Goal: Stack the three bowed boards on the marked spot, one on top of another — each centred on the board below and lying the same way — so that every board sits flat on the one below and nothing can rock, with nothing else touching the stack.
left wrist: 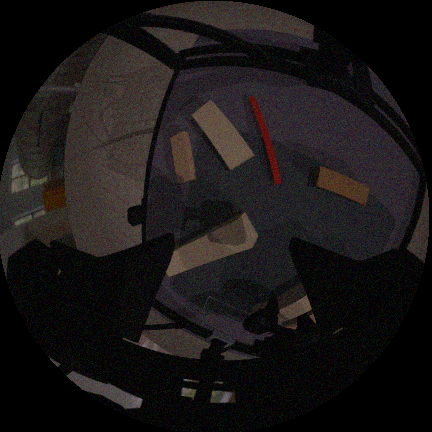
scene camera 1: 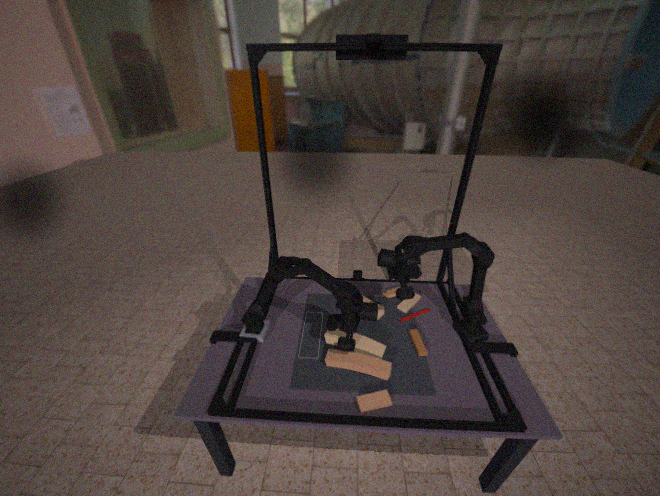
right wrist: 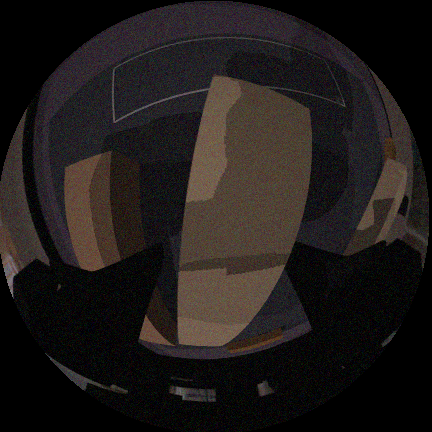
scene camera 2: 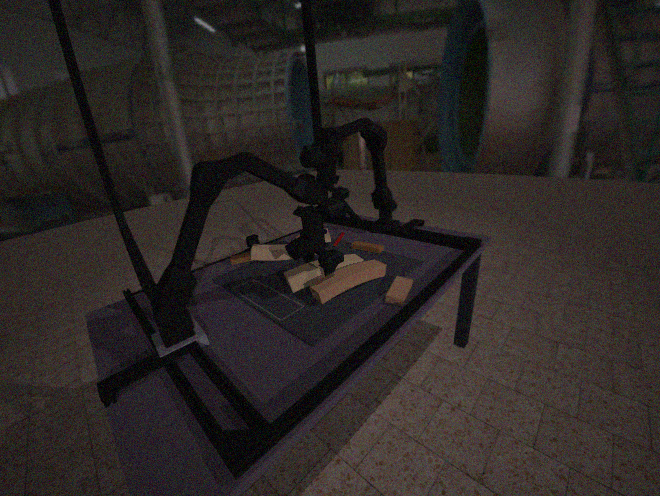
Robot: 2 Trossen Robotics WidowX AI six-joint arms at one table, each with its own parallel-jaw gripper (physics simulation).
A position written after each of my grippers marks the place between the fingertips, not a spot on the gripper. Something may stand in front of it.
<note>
My left gripper [left wrist: 234, 242] is open, with nothing in its grasp. My right gripper [scene camera 2: 319, 275] is open, with nothing in its grasp. Also in view: a brown board [scene camera 2: 324, 289].
The brown board shows as well in scene camera 1 [scene camera 1: 358, 362] and in the right wrist view [right wrist: 101, 193]. My right gripper is seen too in the left wrist view [left wrist: 287, 300], in scene camera 1 [scene camera 1: 349, 343] and in the right wrist view [right wrist: 220, 247].
</note>
